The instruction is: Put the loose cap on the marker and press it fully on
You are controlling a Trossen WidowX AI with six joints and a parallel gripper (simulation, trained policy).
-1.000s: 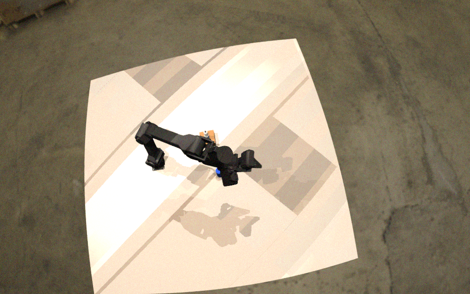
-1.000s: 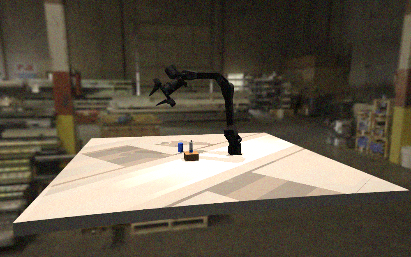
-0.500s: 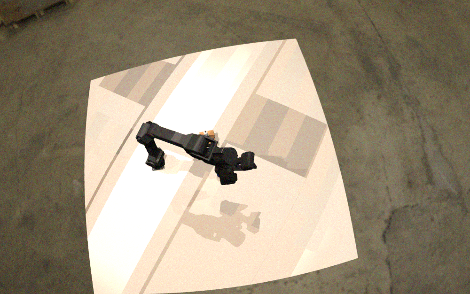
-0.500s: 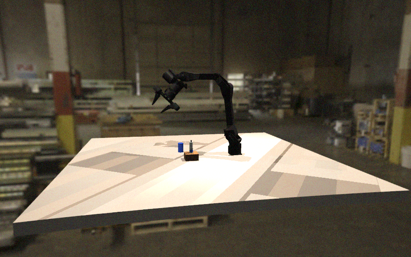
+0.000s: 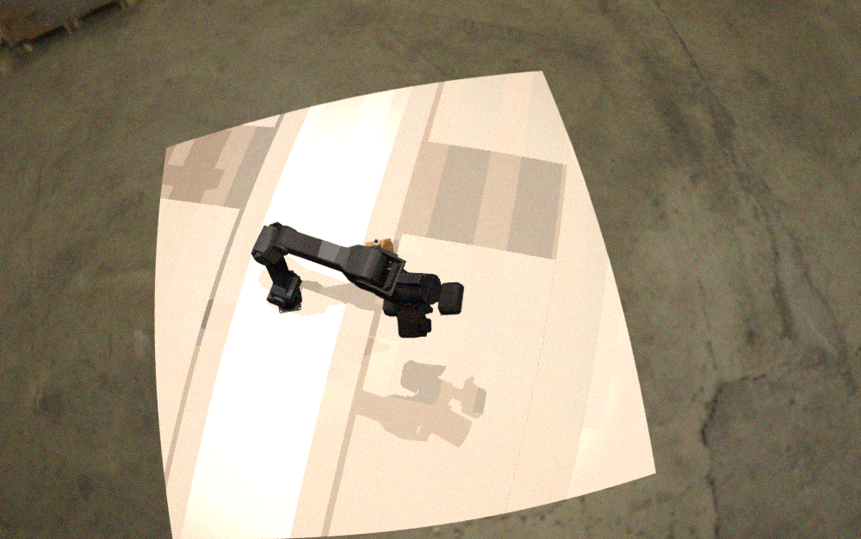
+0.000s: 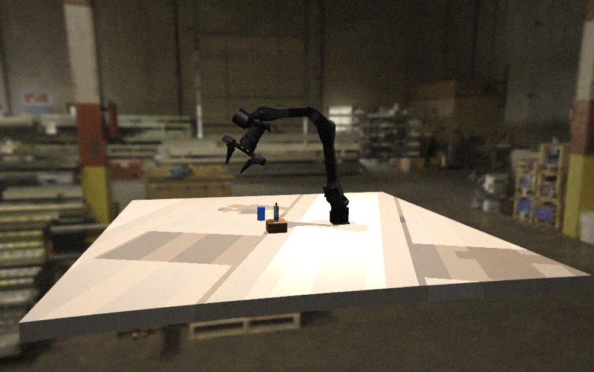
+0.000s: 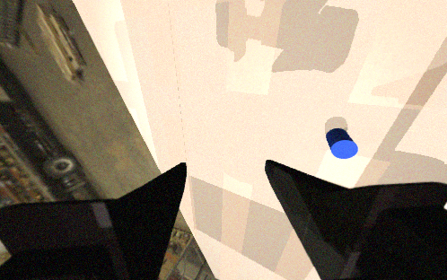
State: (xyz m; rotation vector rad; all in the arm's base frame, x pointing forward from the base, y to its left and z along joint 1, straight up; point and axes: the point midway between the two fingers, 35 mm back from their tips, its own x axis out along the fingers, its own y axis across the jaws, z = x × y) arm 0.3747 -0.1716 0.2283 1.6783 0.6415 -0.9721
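The blue cap lies 170 mm below my gripper tip, 100 mm behind it and 70 mm to the left of it. The rest, counted from my gripper tip: holder block (250 mm to the left, 180 mm below, 130 mm behind).
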